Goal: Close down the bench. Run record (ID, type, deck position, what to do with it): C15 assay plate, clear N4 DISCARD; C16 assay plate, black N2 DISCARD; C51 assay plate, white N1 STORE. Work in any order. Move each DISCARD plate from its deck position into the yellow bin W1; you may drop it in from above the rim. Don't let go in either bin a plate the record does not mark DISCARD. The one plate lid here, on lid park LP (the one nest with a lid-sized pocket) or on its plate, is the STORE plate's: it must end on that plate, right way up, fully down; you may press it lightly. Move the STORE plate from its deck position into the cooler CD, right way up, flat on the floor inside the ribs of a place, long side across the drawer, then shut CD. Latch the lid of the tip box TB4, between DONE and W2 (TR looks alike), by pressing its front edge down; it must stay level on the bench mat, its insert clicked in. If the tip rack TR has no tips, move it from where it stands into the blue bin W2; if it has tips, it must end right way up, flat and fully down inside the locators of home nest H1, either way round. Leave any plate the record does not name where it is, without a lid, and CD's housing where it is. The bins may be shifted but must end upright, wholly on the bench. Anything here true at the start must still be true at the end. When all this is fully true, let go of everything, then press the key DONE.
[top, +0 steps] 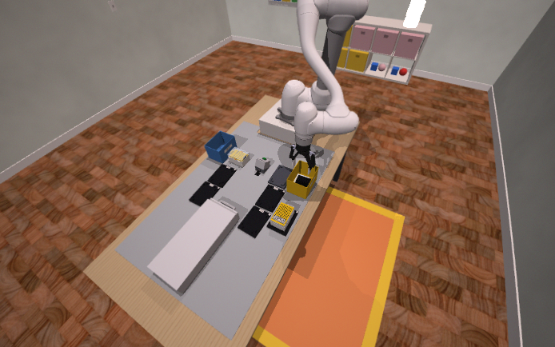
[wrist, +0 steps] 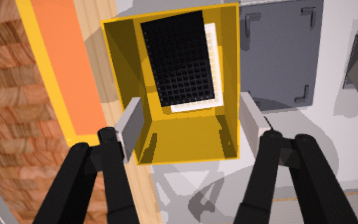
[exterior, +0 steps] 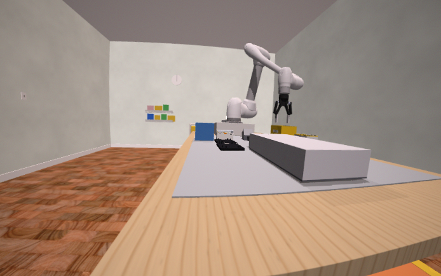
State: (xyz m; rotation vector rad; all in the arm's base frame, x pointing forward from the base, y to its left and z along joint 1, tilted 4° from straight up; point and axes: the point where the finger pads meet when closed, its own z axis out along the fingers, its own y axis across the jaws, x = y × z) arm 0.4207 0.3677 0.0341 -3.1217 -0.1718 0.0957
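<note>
Now: hand 290 mm to the left of the done key, 100 mm above it and 10 mm short of it. The rest, counted from my hand: black assay plate: 140 mm below, 20 mm to the left, 10 mm ahead; pale plate: 160 mm below; yellow bin W1: 130 mm below, 10 mm to the left.
</note>
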